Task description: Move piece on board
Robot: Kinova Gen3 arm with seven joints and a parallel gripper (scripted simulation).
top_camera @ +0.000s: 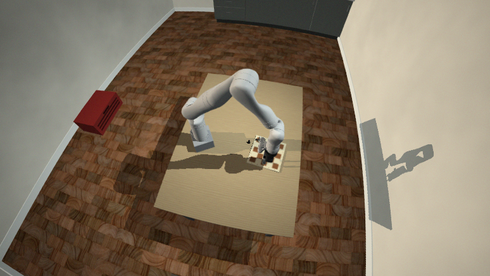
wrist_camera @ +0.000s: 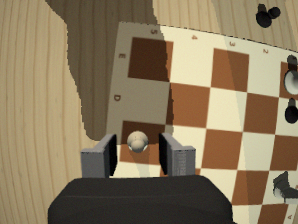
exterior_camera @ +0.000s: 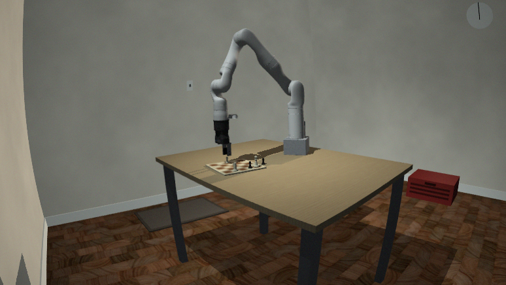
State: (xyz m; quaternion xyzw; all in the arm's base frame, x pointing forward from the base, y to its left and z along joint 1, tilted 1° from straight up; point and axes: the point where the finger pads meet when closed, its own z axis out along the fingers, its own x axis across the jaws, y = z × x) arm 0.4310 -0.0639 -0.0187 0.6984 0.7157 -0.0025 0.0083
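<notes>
The white pawn is 4 cm below my hand. From my hand the other things lie so: chessboard (1 cm ahead, 8 cm to the left, 6 cm below).
</notes>
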